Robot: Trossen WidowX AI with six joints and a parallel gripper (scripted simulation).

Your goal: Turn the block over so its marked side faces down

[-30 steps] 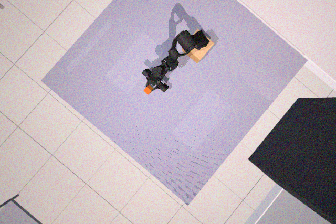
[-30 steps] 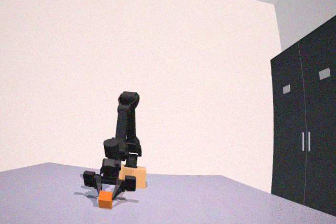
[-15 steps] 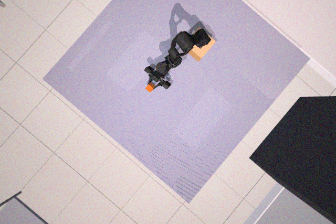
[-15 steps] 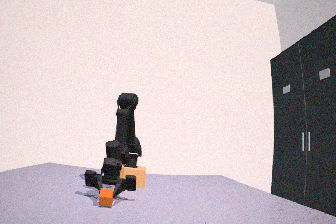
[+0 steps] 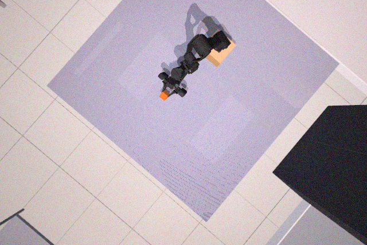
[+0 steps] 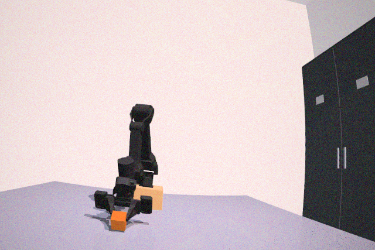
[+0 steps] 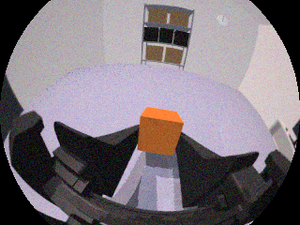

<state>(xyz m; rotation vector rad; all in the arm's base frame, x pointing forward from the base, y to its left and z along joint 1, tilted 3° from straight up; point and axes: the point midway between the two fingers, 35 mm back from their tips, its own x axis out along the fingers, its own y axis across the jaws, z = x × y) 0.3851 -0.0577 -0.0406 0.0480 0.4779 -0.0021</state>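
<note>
My gripper tip is 2 cm above the block.
</note>
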